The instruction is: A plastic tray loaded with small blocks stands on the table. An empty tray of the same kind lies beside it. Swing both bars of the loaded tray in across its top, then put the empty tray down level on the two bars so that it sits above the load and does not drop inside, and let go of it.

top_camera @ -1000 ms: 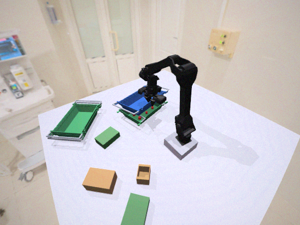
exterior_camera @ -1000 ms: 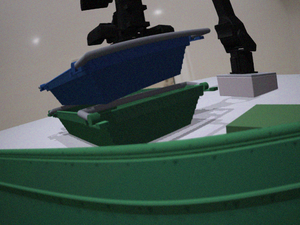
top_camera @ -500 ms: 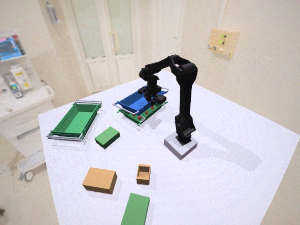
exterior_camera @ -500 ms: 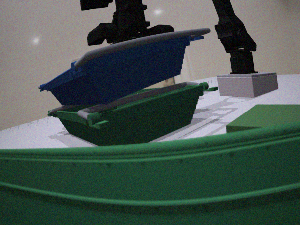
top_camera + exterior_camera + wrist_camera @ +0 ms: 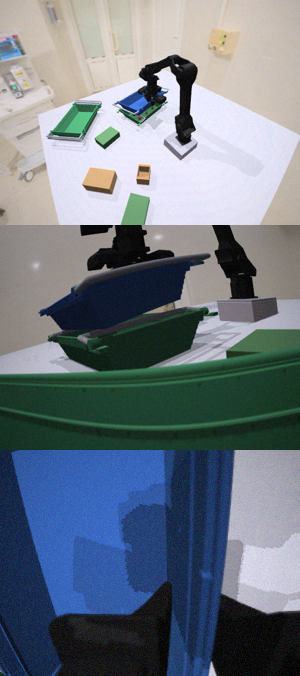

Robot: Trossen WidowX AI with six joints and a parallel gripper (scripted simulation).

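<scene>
The blue tray is 70 mm ahead of my gripper tip, 30 mm to the left of it and 20 mm above it. The rest, counted from my gripper tip: open box: 360 mm behind, 230 mm to the left, 80 mm below.
</scene>
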